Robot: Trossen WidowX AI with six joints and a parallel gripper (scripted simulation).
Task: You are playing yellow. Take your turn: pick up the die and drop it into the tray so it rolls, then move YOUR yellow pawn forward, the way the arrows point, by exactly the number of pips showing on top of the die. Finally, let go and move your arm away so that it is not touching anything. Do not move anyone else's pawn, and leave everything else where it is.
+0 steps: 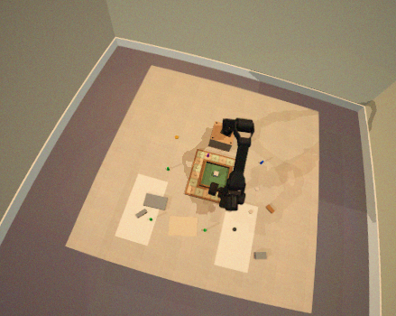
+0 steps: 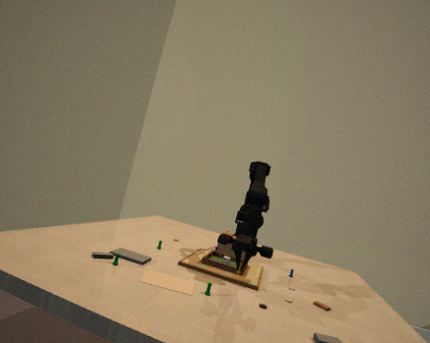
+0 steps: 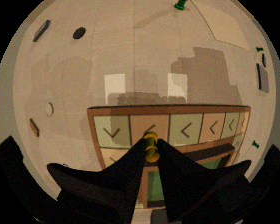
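Now: gripper tip 11 cm past the white die, 9 cm to the left of it and 1 cm above it. From my gripper tip the other things lie so: yellow pawn right at my gripper tip; then green tray 10 cm behind, 9 cm to the right, 3 cm below; then black disc 12 cm ahead, 13 cm to the left, 4 cm below.
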